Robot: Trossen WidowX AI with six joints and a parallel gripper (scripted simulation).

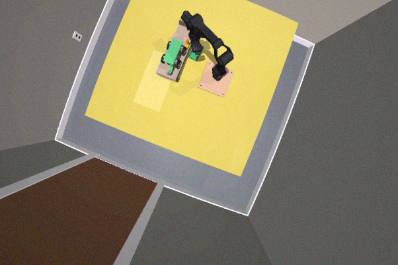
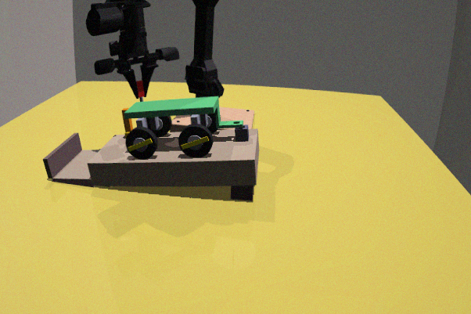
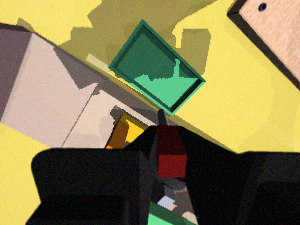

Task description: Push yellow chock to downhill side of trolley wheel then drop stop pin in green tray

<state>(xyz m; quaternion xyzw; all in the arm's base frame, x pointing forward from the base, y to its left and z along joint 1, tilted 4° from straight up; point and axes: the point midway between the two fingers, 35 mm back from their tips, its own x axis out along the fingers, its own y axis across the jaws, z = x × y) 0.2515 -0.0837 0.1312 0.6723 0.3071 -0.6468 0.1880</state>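
Now: gripper tip 2 cm past the green tray and 14 cm above it. The rest, counted from my gripper tip: green-decked trolley (9 cm ahead, 12 cm to the left, 2 cm below); red-headed stop pin (right at my gripper tip); yellow chock (5 cm ahead, 1 cm to the left, 5 cm below).
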